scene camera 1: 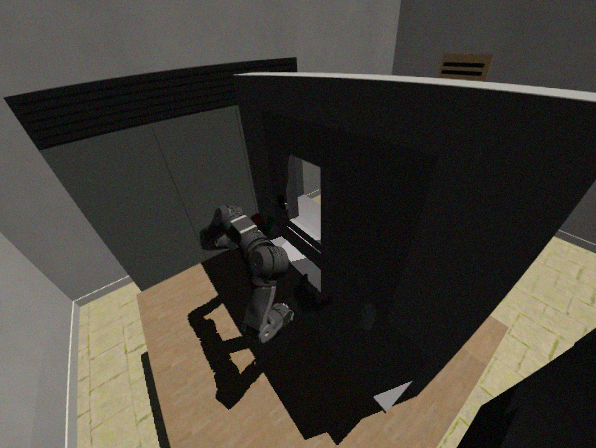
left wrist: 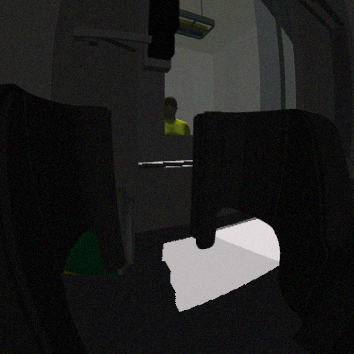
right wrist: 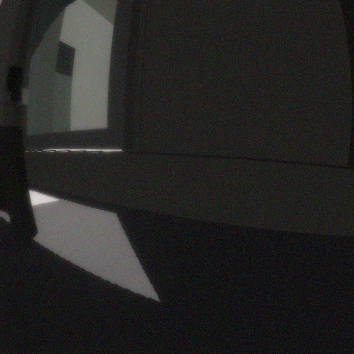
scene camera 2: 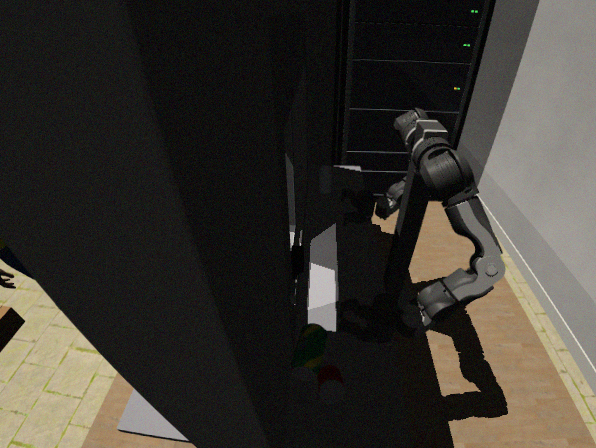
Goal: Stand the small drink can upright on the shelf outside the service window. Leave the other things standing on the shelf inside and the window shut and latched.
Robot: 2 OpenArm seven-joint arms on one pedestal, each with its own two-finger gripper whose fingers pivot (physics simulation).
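Note:
The green can with a yellow stripe looks tipped on its side on the dark inside shelf; in the left wrist view it is mostly behind the left finger. A red can is beside it in scene camera 2; its pose is unclear, and so is which can is smaller. My left gripper is mostly closed, with a narrow empty gap, right of the green can in its wrist view. My right gripper is open and empty; one finger shows at the left edge of its wrist view. The service window looks shut; its latch is too dark to judge.
A black fitting is at the window frame. A sunlit patch lies on the inside shelf. Through the window a pale surface and a person in yellow show. A dark wall surrounds the window.

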